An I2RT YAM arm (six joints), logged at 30 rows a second.
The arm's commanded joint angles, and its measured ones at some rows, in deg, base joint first. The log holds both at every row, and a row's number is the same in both.
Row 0, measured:
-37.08 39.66 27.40 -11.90 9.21 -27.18
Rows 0 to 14, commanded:
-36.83 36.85 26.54 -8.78 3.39 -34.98
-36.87 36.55 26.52 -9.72 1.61 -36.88
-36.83 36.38 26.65 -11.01 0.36 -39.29
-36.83 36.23 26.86 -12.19 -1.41 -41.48
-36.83 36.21 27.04 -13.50 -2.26 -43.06
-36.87 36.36 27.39 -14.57 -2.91 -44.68
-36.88 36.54 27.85 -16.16 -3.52 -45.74
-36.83 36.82 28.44 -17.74 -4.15 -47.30
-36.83 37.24 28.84 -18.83 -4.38 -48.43
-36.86 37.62 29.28 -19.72 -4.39 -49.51
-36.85 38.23 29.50 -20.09 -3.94 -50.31
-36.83 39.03 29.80 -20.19 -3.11 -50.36
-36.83 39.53 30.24 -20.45 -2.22 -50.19
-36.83 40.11 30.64 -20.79 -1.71 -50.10
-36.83 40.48 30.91 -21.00 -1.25 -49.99
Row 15, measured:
-37.08 39.07 27.62 -18.92 -1.43 -45.87
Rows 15 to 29, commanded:
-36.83 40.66 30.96 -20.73 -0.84 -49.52
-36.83 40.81 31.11 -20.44 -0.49 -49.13
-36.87 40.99 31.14 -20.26 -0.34 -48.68
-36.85 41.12 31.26 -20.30 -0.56 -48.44
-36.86 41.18 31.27 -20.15 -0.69 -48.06
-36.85 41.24 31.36 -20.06 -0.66 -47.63
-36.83 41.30 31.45 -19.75 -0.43 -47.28
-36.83 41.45 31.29 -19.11 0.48 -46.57
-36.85 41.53 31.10 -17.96 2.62 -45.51
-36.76 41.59 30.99 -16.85 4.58 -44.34
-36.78 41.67 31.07 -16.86 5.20 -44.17
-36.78 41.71 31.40 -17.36 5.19 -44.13
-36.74 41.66 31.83 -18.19 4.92 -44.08
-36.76 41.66 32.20 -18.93 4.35 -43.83
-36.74 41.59 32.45 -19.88 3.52 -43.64
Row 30, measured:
-37.01 41.69 29.02 -20.10 2.74 -46.44
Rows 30 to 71, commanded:
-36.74 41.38 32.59 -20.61 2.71 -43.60
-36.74 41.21 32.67 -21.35 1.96 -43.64
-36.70 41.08 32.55 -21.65 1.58 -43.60
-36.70 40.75 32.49 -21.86 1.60 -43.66
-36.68 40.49 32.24 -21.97 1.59 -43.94
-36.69 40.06 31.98 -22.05 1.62 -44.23
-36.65 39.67 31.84 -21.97 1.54 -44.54
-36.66 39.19 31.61 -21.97 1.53 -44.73
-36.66 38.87 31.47 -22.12 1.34 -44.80
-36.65 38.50 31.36 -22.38 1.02 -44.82
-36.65 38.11 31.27 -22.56 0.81 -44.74
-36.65 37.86 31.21 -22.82 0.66 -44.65
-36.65 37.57 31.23 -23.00 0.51 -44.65
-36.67 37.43 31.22 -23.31 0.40 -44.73
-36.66 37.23 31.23 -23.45 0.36 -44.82
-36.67 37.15 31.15 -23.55 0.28 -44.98
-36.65 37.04 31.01 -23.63 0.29 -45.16
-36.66 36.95 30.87 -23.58 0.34 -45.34
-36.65 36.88 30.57 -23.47 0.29 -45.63
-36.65 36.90 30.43 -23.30 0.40 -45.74
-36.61 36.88 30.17 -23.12 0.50 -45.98
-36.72 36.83 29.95 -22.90 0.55 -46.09
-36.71 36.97 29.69 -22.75 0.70 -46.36
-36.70 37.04 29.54 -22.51 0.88 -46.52
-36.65 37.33 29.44 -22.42 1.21 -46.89
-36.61 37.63 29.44 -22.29 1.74 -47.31
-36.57 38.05 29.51 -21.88 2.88 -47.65
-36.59 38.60 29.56 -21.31 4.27 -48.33
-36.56 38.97 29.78 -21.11 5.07 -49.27
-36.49 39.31 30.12 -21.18 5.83 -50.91
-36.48 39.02 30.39 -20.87 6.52 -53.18
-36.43 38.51 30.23 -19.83 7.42 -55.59
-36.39 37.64 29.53 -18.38 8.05 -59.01
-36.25 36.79 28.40 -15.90 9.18 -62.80
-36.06 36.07 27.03 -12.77 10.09 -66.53
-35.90 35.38 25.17 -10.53 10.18 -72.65
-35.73 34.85 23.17 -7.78 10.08 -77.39
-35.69 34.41 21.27 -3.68 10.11 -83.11
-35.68 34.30 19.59 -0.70 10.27 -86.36
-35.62 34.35 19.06 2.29 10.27 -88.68
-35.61 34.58 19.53 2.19 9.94 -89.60
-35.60 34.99 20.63 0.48 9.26 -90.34
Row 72, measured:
-36.03 34.48 20.60 -8.67 8.38 -74.54
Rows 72 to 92, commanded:
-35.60 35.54 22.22 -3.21 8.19 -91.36
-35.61 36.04 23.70 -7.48 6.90 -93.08
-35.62 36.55 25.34 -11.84 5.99 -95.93
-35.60 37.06 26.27 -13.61 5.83 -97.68
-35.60 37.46 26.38 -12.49 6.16 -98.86
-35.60 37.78 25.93 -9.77 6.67 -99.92
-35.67 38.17 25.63 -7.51 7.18 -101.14
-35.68 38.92 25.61 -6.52 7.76 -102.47
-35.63 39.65 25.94 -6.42 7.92 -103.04
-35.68 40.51 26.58 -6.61 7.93 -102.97
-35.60 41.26 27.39 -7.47 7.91 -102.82
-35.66 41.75 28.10 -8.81 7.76 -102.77
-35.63 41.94 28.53 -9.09 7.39 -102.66
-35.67 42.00 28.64 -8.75 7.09 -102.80
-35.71 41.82 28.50 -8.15 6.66 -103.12
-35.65 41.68 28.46 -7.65 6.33 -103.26
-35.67 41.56 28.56 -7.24 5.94 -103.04
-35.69 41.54 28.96 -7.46 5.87 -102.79
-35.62 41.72 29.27 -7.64 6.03 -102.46
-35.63 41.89 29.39 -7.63 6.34 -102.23
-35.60 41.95 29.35 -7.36 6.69 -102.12
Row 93, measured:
-35.97 41.98 26.61 -9.10 7.33 -100.57
